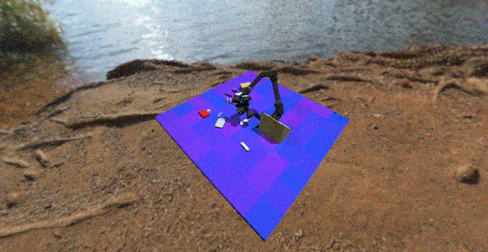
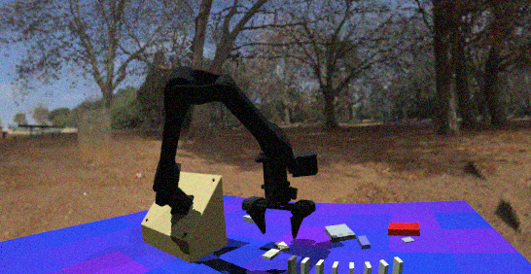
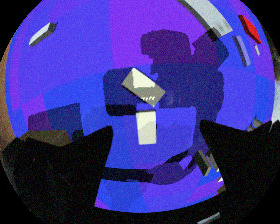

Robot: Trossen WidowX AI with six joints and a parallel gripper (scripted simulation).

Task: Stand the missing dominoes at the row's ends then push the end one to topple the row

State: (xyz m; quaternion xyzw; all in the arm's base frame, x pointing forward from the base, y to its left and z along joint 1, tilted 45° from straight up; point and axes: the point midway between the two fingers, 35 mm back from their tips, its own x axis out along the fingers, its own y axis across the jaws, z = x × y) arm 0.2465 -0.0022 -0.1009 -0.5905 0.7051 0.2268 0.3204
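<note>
Now: gripper tip 280 mm to the left of the white plate, 250 mm short of it and 50 mm above it. From my gripper tip the other things lie so: flat grey block: 160 mm to the left, 140 mm ahead, 40 mm below; then red block: 340 mm ahead, 170 mm to the left, 40 mm below; then purple piece: 220 mm ahead, 80 mm to the left, 40 mm below.
</note>
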